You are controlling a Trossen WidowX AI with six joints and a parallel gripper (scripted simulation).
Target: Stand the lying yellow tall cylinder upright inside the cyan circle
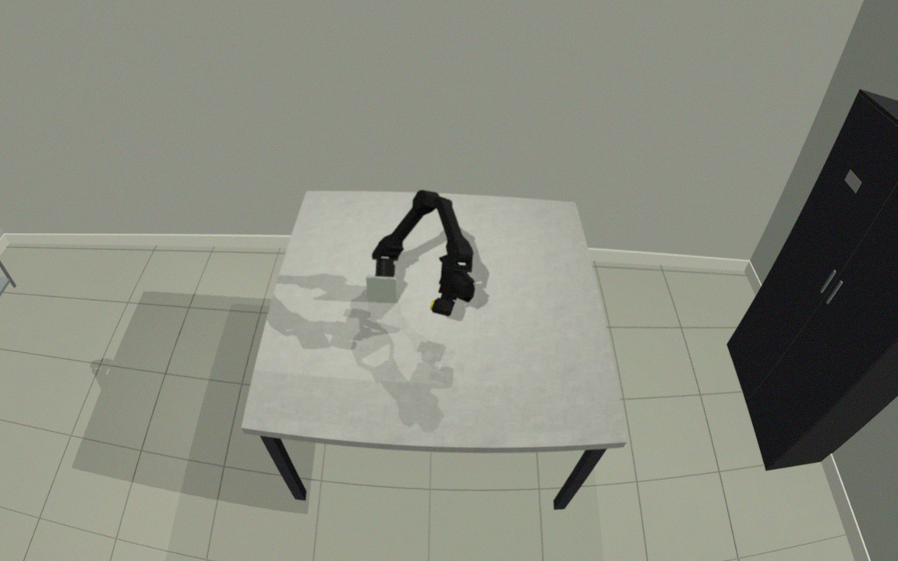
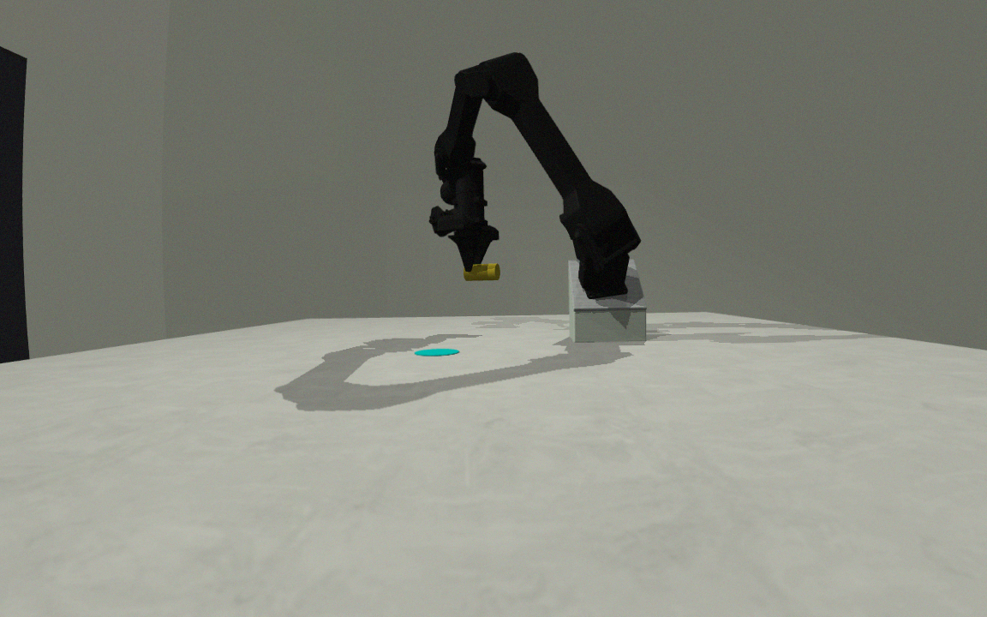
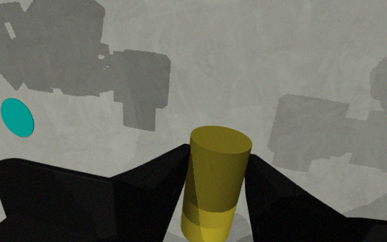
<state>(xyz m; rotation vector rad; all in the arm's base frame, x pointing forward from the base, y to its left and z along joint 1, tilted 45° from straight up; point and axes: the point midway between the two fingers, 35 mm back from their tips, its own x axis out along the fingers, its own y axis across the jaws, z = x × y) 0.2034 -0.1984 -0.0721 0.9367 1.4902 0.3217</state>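
My gripper tip is now 40 mm short of the cyan circle, 290 mm to the right of it and 120 mm above it. Round my gripper tip: yellow cylinder 20 mm behind, 10 mm to the left.
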